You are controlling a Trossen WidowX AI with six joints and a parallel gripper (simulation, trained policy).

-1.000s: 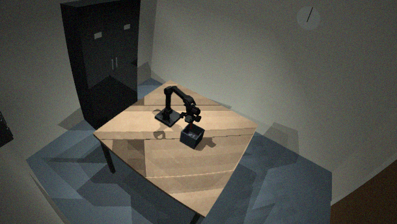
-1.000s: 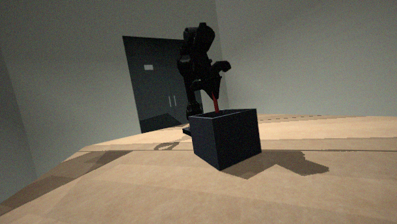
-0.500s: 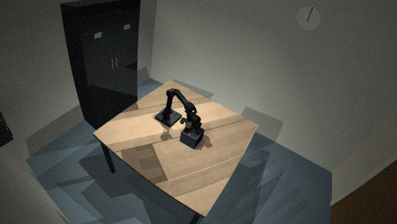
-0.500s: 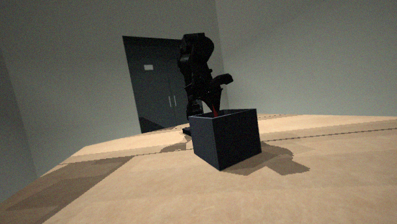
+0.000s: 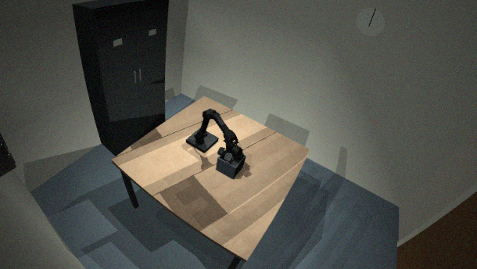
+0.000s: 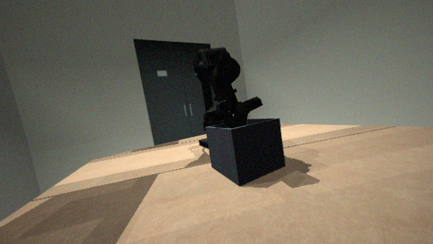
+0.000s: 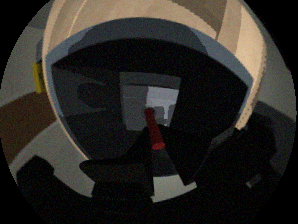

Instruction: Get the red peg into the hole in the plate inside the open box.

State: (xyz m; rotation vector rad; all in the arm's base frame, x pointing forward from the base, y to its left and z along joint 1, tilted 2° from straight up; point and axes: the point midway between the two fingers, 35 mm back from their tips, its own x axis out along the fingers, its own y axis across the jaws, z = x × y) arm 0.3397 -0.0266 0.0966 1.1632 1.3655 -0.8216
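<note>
The red peg is 10 mm below my gripper tip. From my gripper tip the other things lie so: plate 10 mm ahead, 10 mm to the right, 50 mm below.
</note>
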